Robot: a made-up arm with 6 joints.
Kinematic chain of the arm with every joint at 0, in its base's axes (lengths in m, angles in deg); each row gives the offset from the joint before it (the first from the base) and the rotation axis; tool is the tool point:
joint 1: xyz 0 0 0.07 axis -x
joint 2: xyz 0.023 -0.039 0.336 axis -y
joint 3: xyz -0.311 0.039 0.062 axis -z
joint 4: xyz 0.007 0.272 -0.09 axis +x
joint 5: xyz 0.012 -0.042 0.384 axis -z
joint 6: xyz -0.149 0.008 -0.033 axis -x
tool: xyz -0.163 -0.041 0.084
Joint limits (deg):
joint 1: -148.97..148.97
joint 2: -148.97..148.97
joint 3: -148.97..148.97
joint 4: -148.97..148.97
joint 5: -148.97..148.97
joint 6: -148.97..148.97
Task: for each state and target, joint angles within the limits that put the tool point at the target. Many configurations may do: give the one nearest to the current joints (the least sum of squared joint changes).
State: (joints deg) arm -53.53 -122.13 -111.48 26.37 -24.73 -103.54
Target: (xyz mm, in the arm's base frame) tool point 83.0 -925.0 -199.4
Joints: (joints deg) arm -87.41 -70.08 -93.52 -0.70 8.76 -113.31
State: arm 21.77 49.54 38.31 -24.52 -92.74 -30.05
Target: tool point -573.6 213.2 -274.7
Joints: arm 65.38 73.73 -5.06 -53.85 -59.05 -16.16
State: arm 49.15 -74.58 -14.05 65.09 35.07 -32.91
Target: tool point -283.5 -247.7 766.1
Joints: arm 3.53 -49.91 -39.10 86.87 18.80 -29.99
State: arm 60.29 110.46 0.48 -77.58 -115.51 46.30
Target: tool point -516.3 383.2 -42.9
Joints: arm 47.20 84.97 7.17 -47.26 -110.39 47.03
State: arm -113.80 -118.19 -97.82 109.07 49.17 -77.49
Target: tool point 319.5 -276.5 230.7
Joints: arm -62.48 -139.11 -112.94 97.10 97.38 -73.27
